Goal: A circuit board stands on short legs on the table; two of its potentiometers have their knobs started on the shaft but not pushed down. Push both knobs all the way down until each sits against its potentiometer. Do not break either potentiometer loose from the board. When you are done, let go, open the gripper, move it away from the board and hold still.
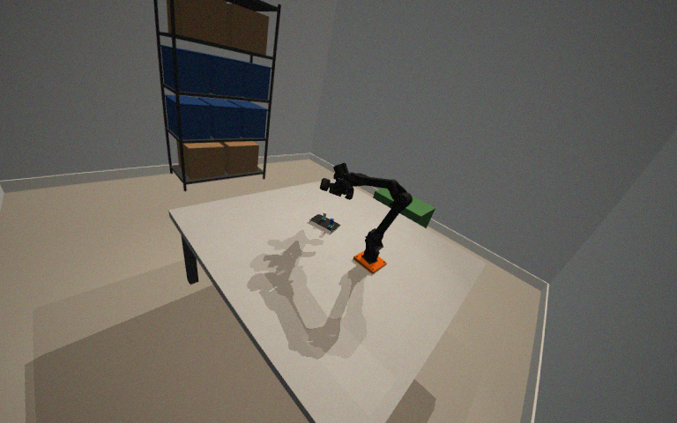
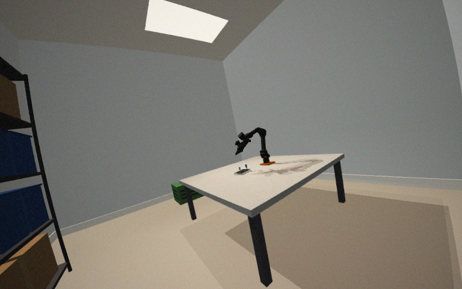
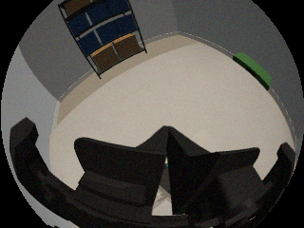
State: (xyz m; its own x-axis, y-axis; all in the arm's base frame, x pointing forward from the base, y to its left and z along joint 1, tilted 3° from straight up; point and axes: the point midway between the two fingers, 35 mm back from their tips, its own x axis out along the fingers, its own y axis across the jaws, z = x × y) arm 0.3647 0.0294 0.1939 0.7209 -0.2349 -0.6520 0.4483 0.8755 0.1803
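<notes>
Now: the blue knob 9 cm behind my gripper tip, 2 cm to the left of it and 14 cm below it. Also, from my gripper tip: white knob (1 cm behind, 2 cm to the left, 15 cm below).
</notes>
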